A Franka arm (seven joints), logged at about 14 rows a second.
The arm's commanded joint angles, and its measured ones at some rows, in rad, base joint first. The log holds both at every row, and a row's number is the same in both.
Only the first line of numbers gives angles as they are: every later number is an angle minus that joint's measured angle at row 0.
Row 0, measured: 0.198, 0.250, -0.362, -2.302, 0.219, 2.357, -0.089
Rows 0 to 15, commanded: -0.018, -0.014, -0.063, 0.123, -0.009, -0.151, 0.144; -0.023, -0.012, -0.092, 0.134, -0.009, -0.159, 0.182; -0.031, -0.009, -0.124, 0.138, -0.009, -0.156, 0.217; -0.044, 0.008, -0.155, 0.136, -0.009, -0.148, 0.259; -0.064, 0.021, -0.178, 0.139, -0.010, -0.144, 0.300; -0.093, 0.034, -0.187, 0.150, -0.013, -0.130, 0.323; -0.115, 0.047, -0.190, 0.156, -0.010, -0.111, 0.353; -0.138, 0.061, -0.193, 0.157, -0.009, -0.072, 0.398; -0.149, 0.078, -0.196, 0.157, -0.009, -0.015, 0.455; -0.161, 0.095, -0.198, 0.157, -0.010, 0.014, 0.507; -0.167, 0.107, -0.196, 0.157, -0.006, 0.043, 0.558; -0.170, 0.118, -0.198, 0.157, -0.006, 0.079, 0.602; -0.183, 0.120, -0.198, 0.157, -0.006, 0.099, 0.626; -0.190, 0.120, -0.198, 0.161, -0.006, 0.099, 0.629; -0.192, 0.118, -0.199, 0.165, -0.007, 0.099, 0.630; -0.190, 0.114, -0.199, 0.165, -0.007, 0.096, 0.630
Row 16, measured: -0.181, 0.112, -0.202, 0.143, 0.000, 0.096, 0.597
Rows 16 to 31, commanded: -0.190, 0.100, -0.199, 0.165, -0.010, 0.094, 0.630; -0.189, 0.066, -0.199, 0.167, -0.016, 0.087, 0.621; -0.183, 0.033, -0.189, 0.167, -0.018, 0.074, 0.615; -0.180, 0.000, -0.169, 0.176, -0.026, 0.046, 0.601; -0.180, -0.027, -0.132, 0.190, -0.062, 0.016, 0.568; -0.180, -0.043, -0.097, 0.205, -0.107, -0.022, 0.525; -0.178, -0.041, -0.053, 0.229, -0.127, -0.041, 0.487; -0.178, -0.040, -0.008, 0.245, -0.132, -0.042, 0.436; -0.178, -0.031, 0.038, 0.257, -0.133, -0.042, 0.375; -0.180, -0.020, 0.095, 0.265, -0.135, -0.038, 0.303; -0.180, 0.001, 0.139, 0.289, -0.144, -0.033, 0.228; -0.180, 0.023, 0.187, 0.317, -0.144, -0.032, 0.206; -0.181, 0.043, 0.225, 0.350, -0.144, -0.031, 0.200; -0.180, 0.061, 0.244, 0.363, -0.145, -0.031, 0.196; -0.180, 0.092, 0.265, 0.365, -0.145, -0.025, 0.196; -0.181, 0.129, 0.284, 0.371, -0.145, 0.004, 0.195
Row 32, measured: -0.167, 0.050, 0.256, 0.325, -0.121, -0.018, 0.214
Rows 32 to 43, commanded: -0.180, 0.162, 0.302, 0.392, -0.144, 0.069, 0.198; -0.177, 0.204, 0.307, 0.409, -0.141, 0.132, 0.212; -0.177, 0.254, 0.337, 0.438, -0.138, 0.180, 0.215; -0.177, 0.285, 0.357, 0.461, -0.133, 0.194, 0.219; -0.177, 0.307, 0.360, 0.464, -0.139, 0.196, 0.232; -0.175, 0.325, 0.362, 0.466, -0.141, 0.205, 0.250; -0.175, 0.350, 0.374, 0.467, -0.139, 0.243, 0.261; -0.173, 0.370, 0.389, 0.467, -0.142, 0.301, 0.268; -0.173, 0.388, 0.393, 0.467, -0.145, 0.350, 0.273; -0.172, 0.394, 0.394, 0.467, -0.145, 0.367, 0.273; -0.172, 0.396, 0.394, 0.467, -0.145, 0.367, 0.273; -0.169, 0.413, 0.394, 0.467, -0.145, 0.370, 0.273
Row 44, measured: -0.168, 0.387, 0.389, 0.443, -0.121, 0.363, 0.237
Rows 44 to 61, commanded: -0.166, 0.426, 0.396, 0.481, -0.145, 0.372, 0.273; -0.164, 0.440, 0.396, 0.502, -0.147, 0.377, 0.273; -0.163, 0.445, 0.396, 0.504, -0.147, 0.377, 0.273; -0.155, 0.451, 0.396, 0.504, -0.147, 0.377, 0.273; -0.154, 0.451, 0.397, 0.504, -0.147, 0.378, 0.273; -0.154, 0.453, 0.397, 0.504, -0.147, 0.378, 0.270; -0.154, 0.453, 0.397, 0.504, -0.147, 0.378, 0.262; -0.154, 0.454, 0.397, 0.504, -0.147, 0.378, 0.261; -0.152, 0.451, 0.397, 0.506, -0.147, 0.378, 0.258; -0.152, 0.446, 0.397, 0.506, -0.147, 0.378, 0.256; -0.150, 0.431, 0.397, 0.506, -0.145, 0.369, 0.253; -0.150, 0.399, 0.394, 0.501, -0.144, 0.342, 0.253; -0.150, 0.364, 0.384, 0.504, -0.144, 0.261, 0.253; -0.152, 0.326, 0.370, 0.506, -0.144, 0.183, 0.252; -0.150, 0.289, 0.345, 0.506, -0.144, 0.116, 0.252; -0.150, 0.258, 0.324, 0.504, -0.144, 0.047, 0.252; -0.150, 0.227, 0.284, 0.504, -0.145, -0.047, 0.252; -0.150, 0.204, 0.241, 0.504, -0.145, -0.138, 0.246
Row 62, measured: -0.153, 0.273, 0.306, 0.528, -0.121, -0.006, 0.236
